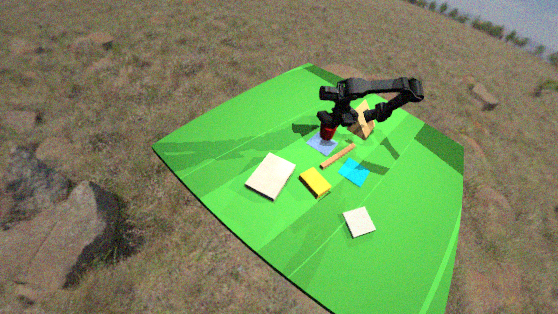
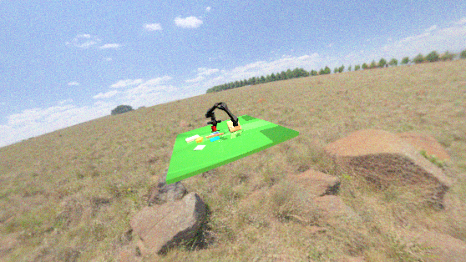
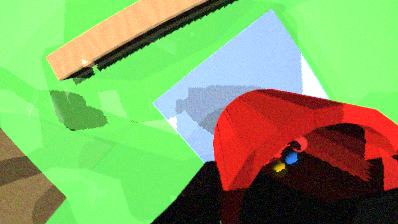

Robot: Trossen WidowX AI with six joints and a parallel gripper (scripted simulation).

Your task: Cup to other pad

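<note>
The bright cyan pad is 190 mm to the left of my gripper tip, 90 mm below it and 50 mm ahead of it. Also, from my gripper tip: wooden stick 90 mm to the left, 80 mm below, 40 mm ahead; then red cup 30 mm ahead, 20 mm to the right; then pale blue pad 90 mm below, 30 mm ahead, 10 mm to the right.
</note>
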